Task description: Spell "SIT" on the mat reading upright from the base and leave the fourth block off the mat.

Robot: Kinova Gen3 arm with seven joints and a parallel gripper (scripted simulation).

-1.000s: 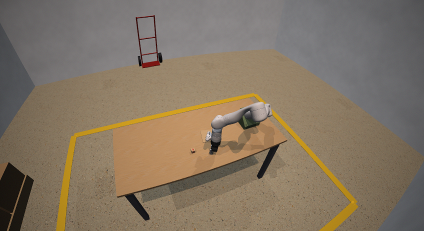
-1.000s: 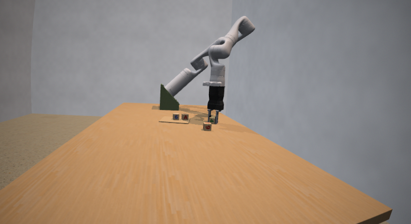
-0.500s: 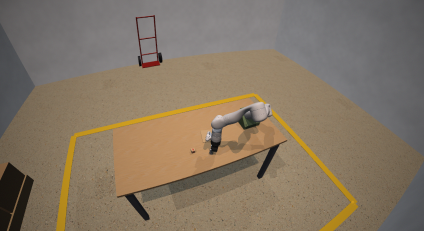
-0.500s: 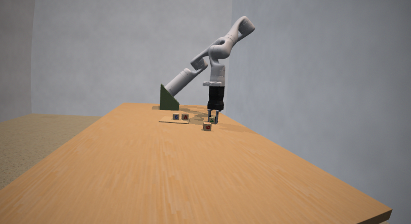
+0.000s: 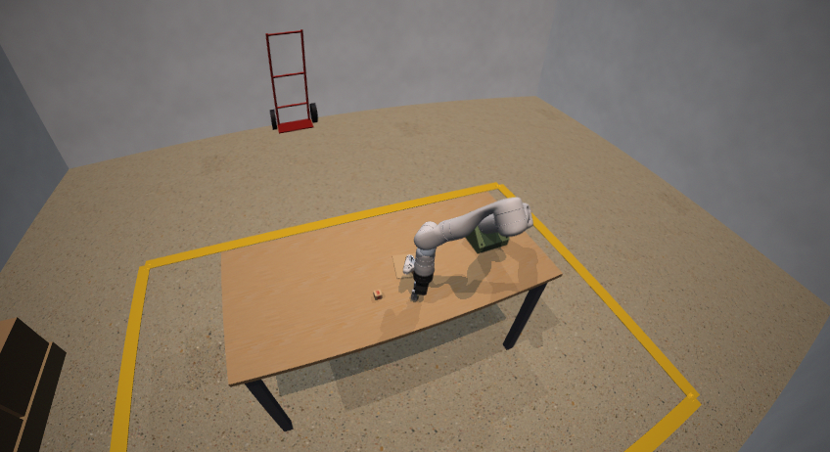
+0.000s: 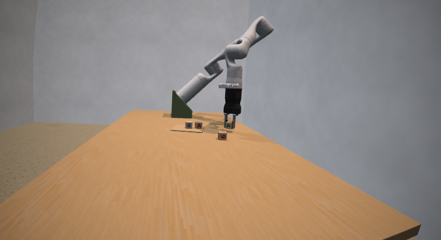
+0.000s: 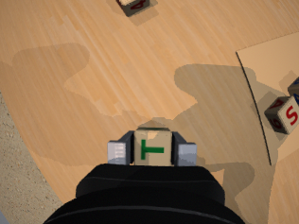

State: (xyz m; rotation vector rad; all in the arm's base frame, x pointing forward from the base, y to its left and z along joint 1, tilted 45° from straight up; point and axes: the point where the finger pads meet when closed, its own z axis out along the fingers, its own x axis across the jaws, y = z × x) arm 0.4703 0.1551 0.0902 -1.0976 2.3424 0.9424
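Right now my hand is 18 cm to the left of the blue-marked block, 7 cm past it and 2 cm above it. The rest, counted from my hand: green-marked block (right at my hand); then tan mat (18 cm to the right, 7 cm behind, 4 cm below); then E block (13 cm ahead, 7 cm to the right, 2 cm below).
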